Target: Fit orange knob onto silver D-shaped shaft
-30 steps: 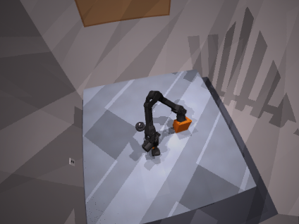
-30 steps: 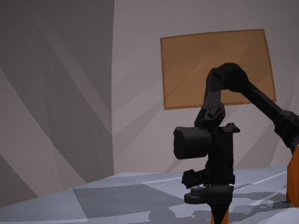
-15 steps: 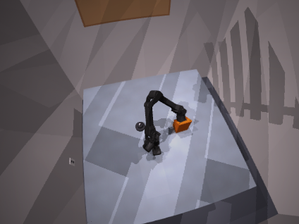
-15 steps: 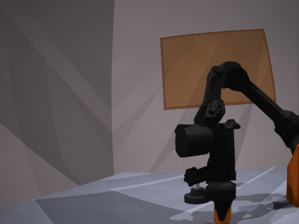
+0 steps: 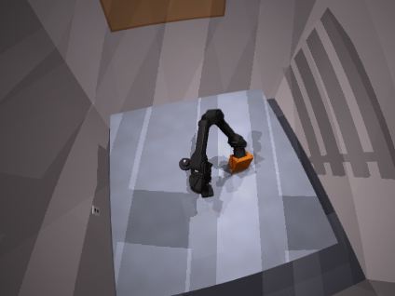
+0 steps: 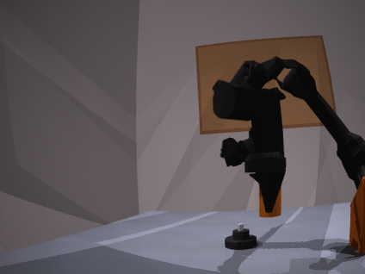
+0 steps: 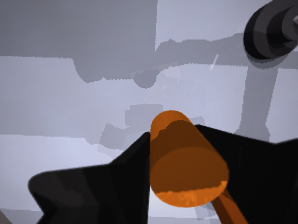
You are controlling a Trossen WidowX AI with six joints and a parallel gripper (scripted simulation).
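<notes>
My gripper tip is 3 cm below the orange knob. Round my gripper tip: pedestal 21 cm to the right, 10 cm below, 4 cm ahead.
</notes>
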